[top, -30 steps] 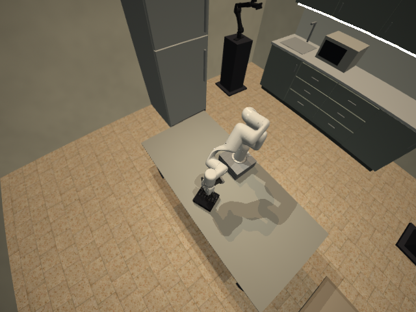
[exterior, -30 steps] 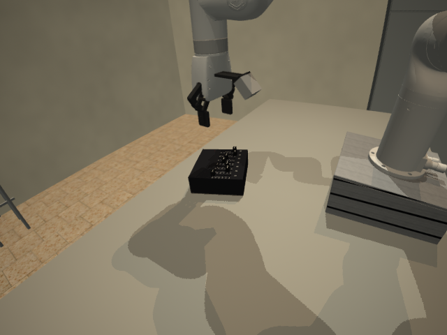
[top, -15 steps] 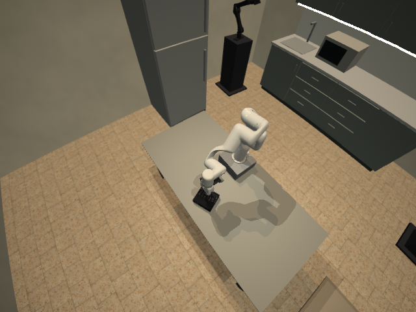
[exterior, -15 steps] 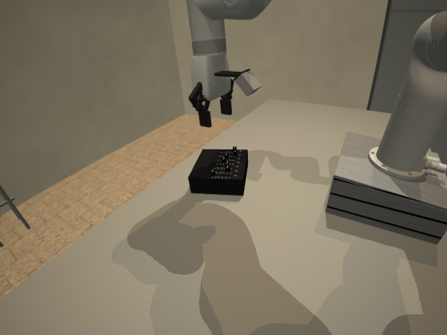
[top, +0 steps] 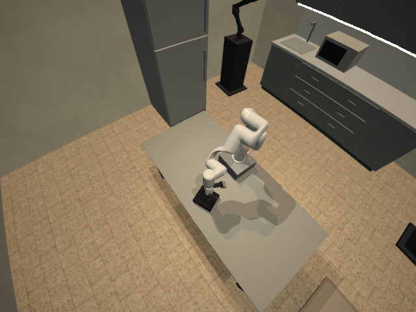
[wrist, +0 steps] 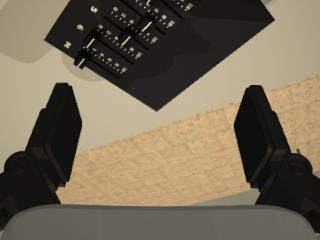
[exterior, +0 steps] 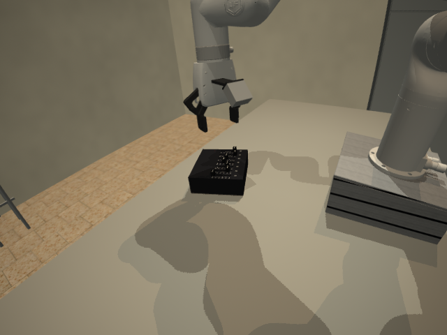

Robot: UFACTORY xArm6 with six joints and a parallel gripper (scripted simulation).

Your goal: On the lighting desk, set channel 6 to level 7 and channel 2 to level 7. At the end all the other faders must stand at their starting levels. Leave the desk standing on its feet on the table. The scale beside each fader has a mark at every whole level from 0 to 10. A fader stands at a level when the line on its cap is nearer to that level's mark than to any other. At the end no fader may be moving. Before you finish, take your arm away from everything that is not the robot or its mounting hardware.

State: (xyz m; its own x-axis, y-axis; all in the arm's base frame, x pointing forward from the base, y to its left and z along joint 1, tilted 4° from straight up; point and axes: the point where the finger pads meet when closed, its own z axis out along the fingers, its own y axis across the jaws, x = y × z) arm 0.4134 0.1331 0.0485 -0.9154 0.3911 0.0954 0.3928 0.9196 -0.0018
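Right now my hand is 11 cm above the channel 2 fader cap, 3 cm past it and 2 cm to the right of it. From my hand the other things lie so: channel 6 fader cap 11 cm below, 6 cm to the right; then channel 1 fader cap 11 cm below, 6 cm to the left, 1 cm behind.
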